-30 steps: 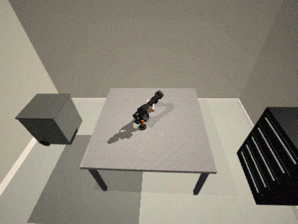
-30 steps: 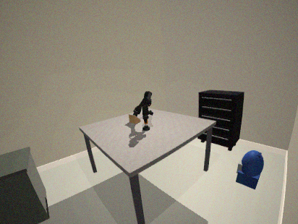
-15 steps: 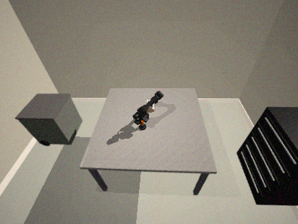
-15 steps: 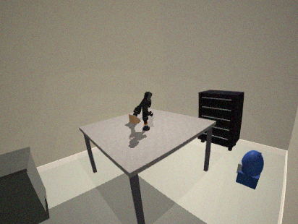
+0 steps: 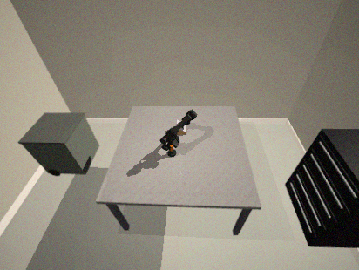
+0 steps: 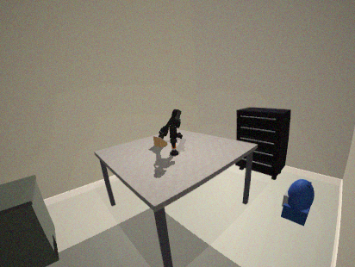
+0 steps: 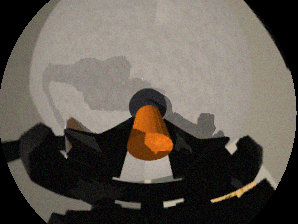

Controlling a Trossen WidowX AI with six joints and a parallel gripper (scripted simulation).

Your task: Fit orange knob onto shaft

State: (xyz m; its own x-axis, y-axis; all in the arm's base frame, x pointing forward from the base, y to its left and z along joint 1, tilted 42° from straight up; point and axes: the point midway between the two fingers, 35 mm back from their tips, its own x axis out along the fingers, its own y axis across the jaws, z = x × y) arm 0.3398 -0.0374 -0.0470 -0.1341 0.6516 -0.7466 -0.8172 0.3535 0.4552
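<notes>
My gripper tip is now 30 mm below the orange knob. The rest, counted from my gripper tip: dark round pedestal 40 mm below.
</notes>
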